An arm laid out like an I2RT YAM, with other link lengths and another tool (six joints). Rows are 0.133 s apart.
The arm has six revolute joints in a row. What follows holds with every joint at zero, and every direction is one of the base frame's.
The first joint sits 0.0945 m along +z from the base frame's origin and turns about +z.
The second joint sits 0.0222 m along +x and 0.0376 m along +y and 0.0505 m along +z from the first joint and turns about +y.
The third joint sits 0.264 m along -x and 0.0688 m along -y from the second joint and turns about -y.
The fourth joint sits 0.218 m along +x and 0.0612 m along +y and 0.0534 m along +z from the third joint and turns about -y.
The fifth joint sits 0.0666 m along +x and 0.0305 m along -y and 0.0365 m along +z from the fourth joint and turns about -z.
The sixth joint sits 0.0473 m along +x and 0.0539 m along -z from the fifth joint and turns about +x.
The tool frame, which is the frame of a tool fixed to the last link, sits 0.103 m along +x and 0.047 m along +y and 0.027 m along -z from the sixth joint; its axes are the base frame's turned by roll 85.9, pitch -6.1 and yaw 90 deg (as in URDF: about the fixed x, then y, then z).
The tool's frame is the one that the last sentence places.
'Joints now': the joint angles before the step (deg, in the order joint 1, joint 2, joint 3, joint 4, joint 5, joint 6). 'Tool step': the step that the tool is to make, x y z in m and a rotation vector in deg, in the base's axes. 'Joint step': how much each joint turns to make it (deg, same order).
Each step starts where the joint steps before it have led.
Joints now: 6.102 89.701 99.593 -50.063 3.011 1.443
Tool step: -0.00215 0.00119 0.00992 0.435 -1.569 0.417
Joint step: 0.029 -0.849 0.779 -0.019 -0.468 -0.041
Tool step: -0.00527 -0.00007 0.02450 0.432 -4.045 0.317
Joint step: -0.021 -2.042 2.039 -0.005 -0.271 -0.203
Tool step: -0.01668 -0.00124 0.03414 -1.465 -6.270 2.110
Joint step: 0.022 -4.072 1.979 0.126 -0.675 -2.902
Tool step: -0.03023 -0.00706 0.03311 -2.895 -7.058 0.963
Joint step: -0.041 -6.579 0.043 0.213 0.617 -3.715
